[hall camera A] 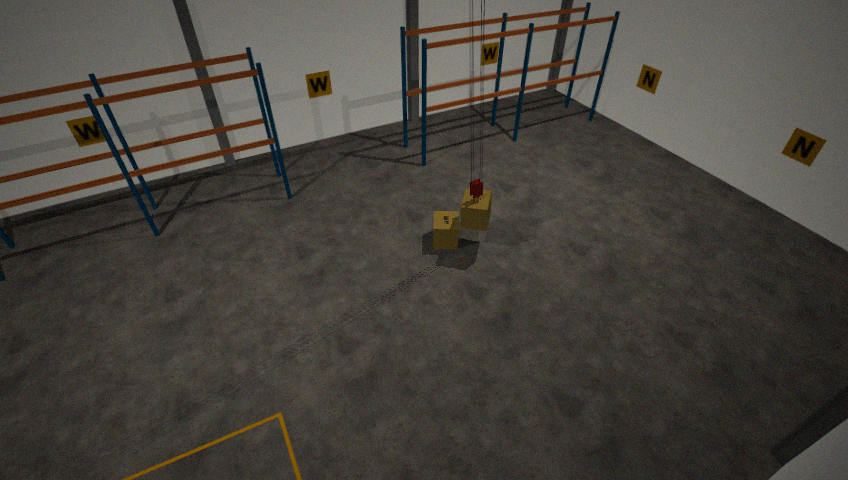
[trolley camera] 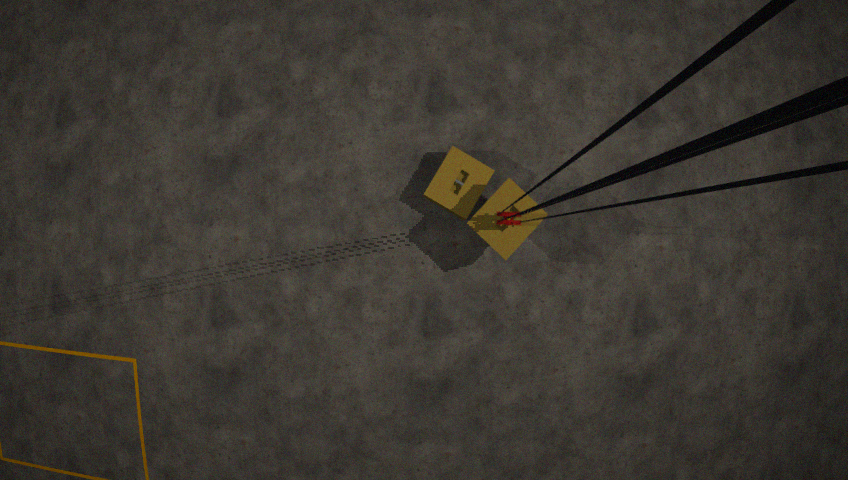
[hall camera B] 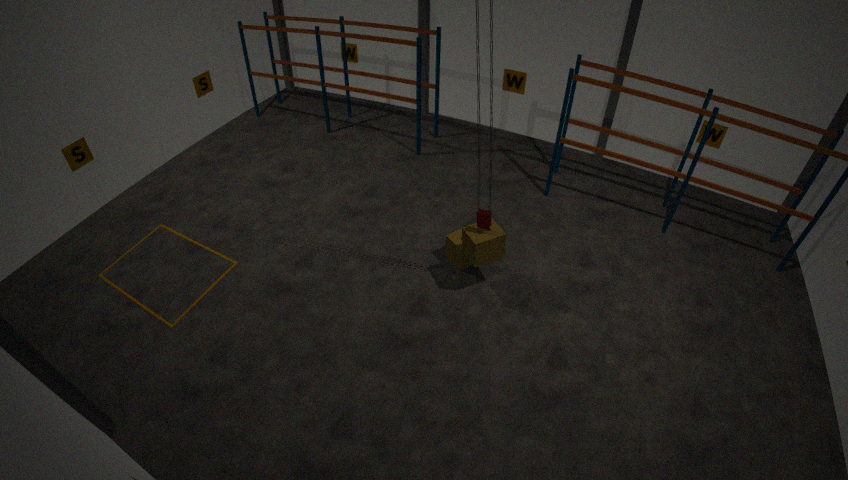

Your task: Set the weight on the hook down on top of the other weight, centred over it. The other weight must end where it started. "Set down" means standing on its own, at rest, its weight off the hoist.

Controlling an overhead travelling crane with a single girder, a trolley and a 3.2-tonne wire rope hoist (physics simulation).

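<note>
The red hook block [hall camera A: 476, 189] [hall camera B: 483, 218] [trolley camera: 508, 218] hangs on its ropes, with a yellow block weight [hall camera A: 476, 218] [hall camera B: 489, 249] [trolley camera: 505, 245] hooked under it. Its shadow lies apart from its base in hall camera A, so it hangs above the floor. The other yellow weight [hall camera A: 445, 237] [hall camera B: 454, 253] [trolley camera: 450, 176] stands on the floor. In the trolley view it is up and left of the hooked weight, turned differently, and their near corners almost meet. The hooked weight's shadow falls on its top edge. In hall camera B the hooked weight partly hides it. Contact between them cannot be told.
A yellow marked rectangle [hall camera A: 208, 443] [hall camera B: 199, 243] [trolley camera: 68, 352] is painted on the floor, away from the weights. Blue and orange racks [hall camera A: 424, 118] [hall camera B: 418, 113] stand along the W wall, beyond the weights in both hall views.
</note>
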